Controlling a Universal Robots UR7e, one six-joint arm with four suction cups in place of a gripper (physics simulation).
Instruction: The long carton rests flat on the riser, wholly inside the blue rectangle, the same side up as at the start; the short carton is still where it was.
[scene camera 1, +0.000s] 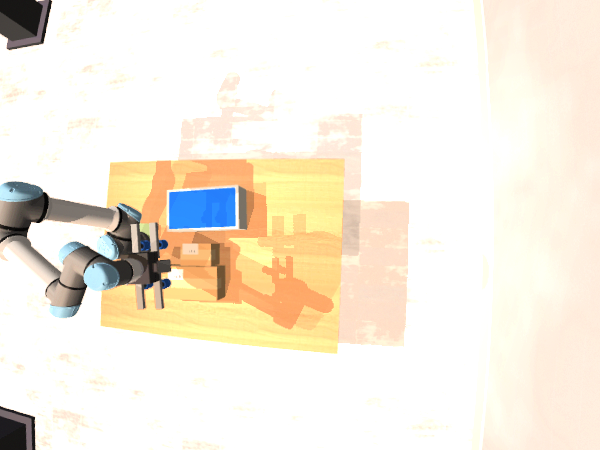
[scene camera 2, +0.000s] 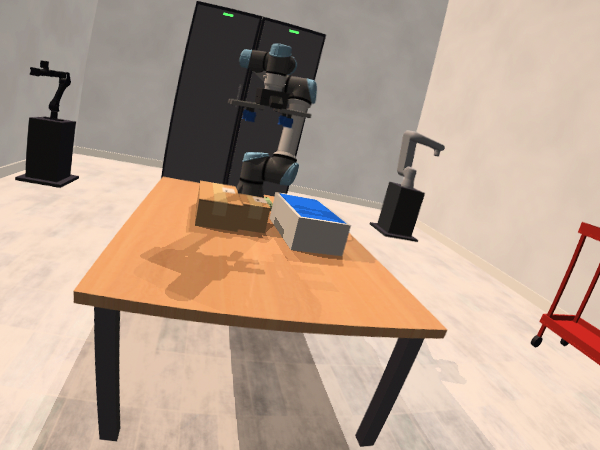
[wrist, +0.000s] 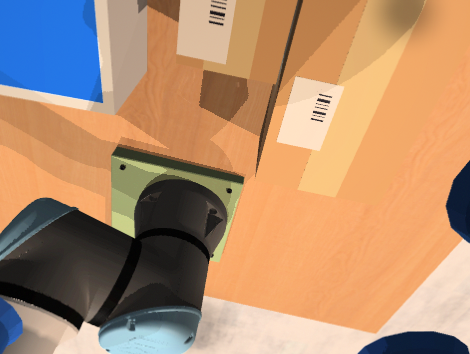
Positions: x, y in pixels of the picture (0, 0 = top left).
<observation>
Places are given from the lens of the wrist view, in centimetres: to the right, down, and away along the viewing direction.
my suction head (wrist: 409, 334): 5, 5, 11
long carton (wrist: 353, 92): 12, -8, 38
The marked spots on the long carton and my suction head are 31 cm apart.
</observation>
